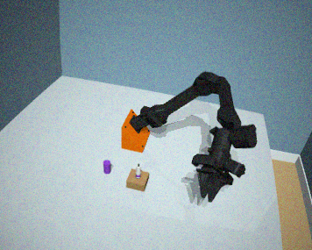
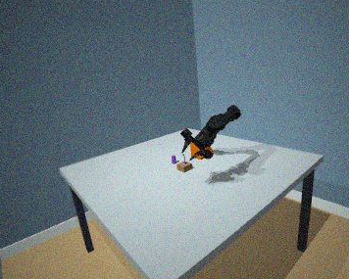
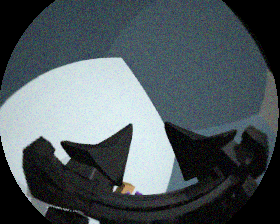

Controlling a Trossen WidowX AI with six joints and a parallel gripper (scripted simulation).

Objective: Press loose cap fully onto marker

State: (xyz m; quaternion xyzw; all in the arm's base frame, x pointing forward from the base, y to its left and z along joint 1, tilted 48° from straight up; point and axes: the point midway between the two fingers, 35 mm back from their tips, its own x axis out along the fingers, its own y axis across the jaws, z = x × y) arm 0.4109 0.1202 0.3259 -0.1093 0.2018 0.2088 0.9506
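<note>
Now: the purple cap 20 cm behind my gripper tip, 36 cm to the right of it and 18 cm below it. Also, from my gripper tip: holder block (18 cm behind, 24 cm to the right, 19 cm below).
</note>
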